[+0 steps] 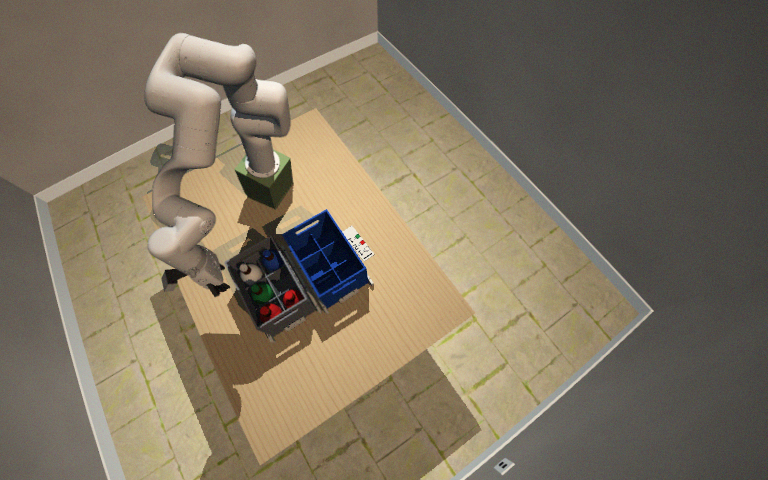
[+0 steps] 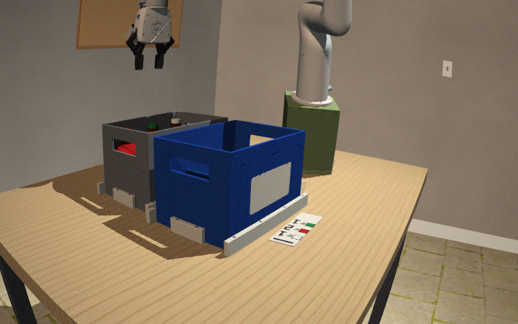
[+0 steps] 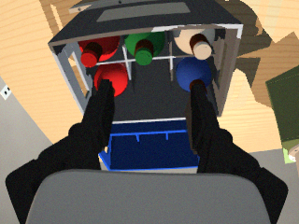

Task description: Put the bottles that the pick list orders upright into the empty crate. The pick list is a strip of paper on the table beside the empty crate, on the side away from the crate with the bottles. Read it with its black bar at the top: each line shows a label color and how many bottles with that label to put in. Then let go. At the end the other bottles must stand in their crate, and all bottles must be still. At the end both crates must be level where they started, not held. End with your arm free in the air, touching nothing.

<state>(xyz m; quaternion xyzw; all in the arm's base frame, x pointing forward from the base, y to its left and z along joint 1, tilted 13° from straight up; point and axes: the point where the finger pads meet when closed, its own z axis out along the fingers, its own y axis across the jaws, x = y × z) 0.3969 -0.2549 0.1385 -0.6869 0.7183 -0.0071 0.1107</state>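
Right now my hand is 8 cm past the white-label bottle, 3 cm to the right of it and 23 cm above it. From my hand the other things lie so: grey crate 9 cm to the left, 24 cm below; green-label bottle 1 cm ahead, 5 cm to the left, 23 cm below; blue-label bottle 9 cm behind, 12 cm to the left, 23 cm below.
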